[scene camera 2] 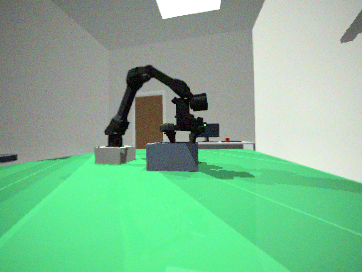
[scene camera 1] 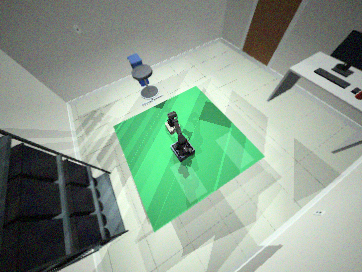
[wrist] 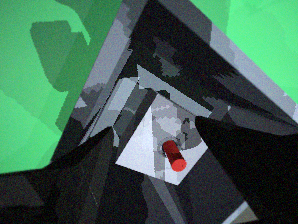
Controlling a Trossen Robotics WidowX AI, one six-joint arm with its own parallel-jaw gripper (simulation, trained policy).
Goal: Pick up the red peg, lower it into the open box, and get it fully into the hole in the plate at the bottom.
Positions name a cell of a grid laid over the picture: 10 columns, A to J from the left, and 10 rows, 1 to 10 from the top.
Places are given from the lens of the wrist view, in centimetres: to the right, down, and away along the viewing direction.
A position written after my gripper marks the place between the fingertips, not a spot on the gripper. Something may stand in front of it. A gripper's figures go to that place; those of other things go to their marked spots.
my gripper (wrist: F6): 1, 1, 11
plate (wrist: F6): 1, 1, 12
